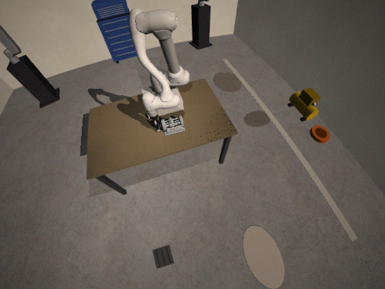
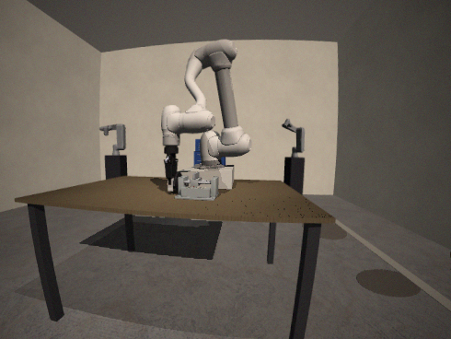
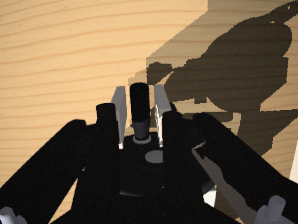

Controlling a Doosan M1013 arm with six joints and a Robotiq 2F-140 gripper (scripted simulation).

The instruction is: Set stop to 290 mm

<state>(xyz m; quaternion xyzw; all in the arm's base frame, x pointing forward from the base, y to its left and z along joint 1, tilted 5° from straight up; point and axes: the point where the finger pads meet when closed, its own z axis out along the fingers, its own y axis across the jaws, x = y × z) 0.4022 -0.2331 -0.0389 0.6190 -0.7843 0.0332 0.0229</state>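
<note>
Right now my hand is 2 cm above the black handwheel handle. Also, from my hand: grey stop fixture 3 cm ahead, 13 cm to the left, 3 cm above.
</note>
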